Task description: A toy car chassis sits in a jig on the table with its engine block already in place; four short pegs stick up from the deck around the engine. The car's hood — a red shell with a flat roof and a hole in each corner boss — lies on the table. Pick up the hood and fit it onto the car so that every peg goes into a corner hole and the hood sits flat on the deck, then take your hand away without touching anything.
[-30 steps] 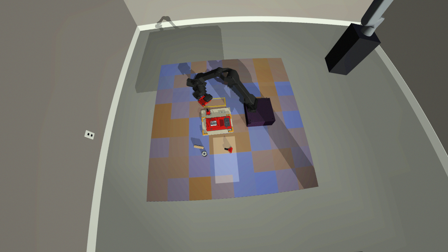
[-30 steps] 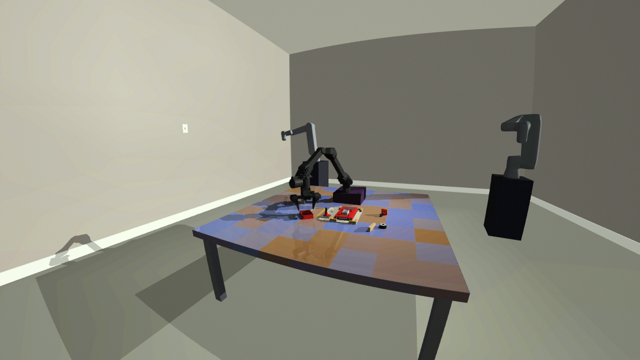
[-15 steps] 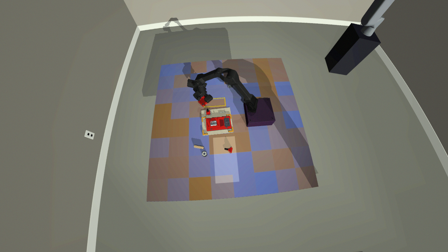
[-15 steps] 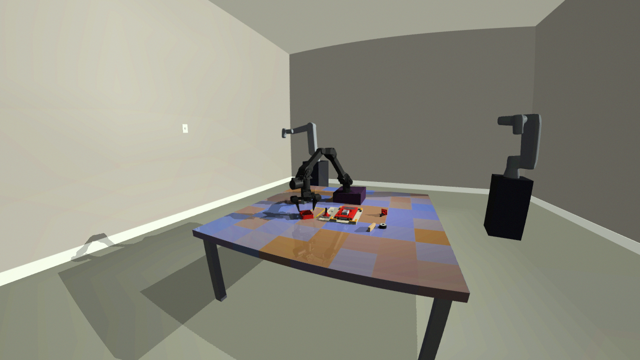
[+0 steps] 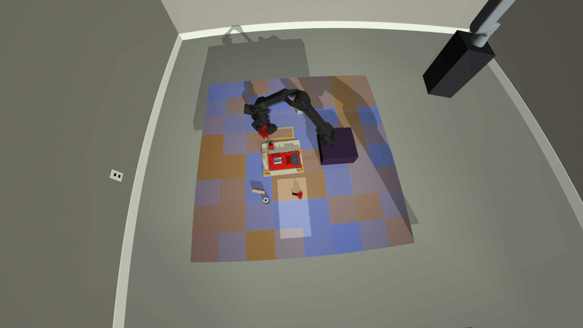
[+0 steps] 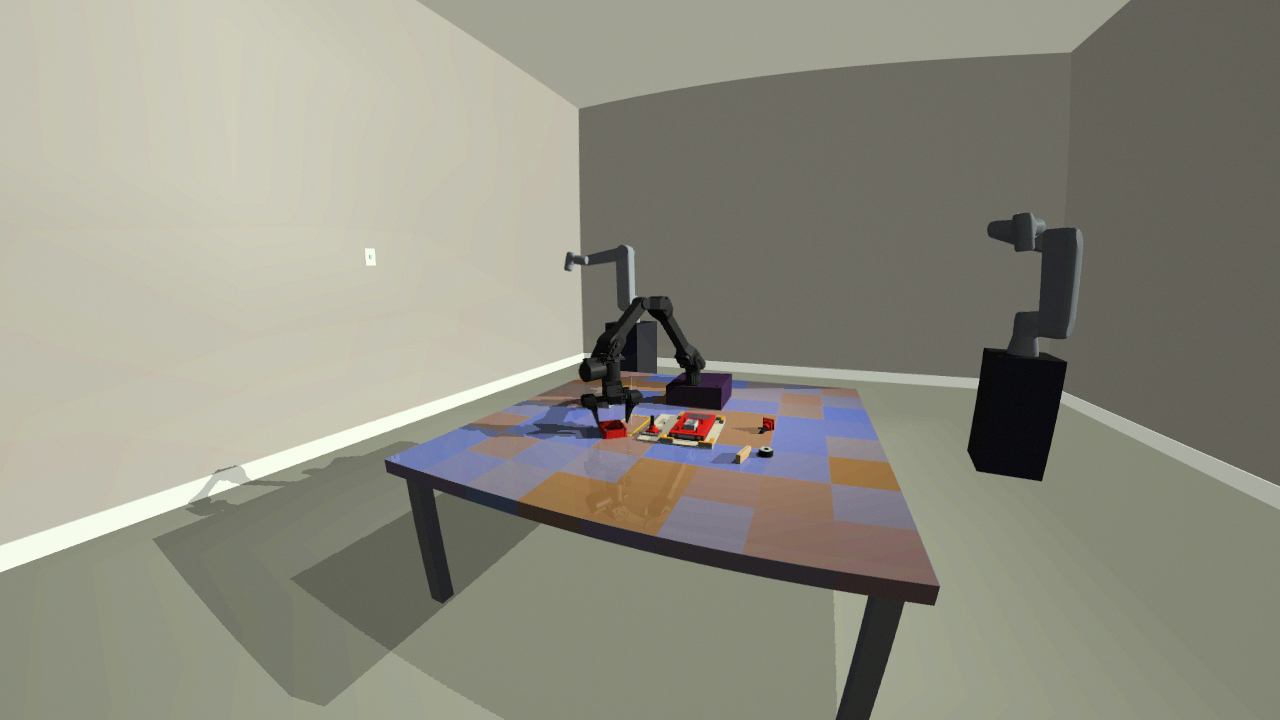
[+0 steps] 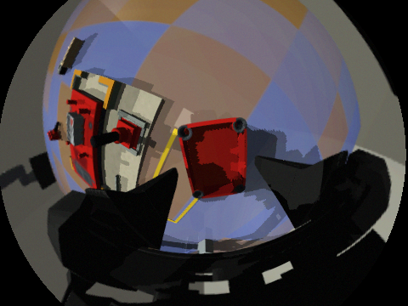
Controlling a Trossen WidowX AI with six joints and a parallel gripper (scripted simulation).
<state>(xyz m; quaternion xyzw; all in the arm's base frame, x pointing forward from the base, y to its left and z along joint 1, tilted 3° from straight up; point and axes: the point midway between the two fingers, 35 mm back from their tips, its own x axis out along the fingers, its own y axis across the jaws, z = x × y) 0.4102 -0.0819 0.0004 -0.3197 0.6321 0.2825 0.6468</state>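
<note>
Right now my gripper tip is 20 mm above the red hood. Round my gripper tip: wooden block 20 mm behind, 420 mm to the left, 20 mm below; grey engine block 110 mm behind, 220 mm to the left; cream jig 130 mm behind, 200 mm to the left, 20 mm below.
</note>
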